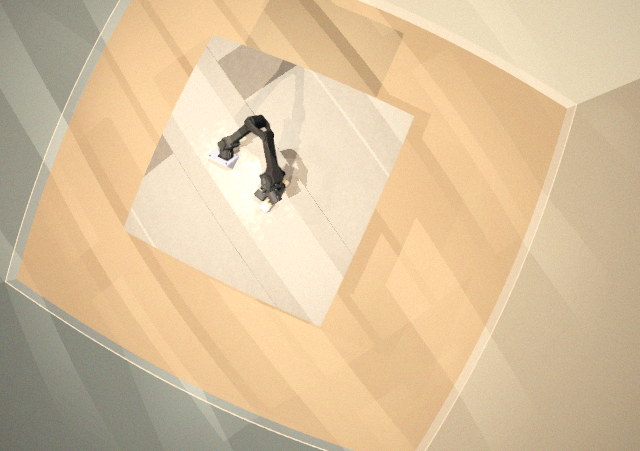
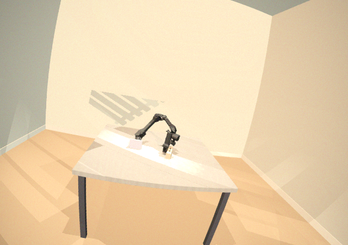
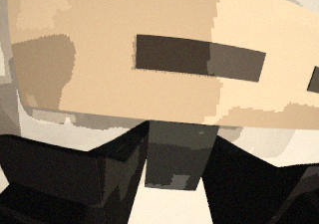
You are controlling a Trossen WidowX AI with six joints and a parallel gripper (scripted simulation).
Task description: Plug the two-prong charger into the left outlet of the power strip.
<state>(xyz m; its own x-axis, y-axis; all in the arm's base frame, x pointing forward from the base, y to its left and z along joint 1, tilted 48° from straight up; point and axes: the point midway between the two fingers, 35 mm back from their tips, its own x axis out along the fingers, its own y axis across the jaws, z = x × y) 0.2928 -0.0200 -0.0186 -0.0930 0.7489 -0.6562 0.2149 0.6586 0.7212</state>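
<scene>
Right now my gripper tip is 20 mm short of the two-prong charger and 10 mm below it.
</scene>
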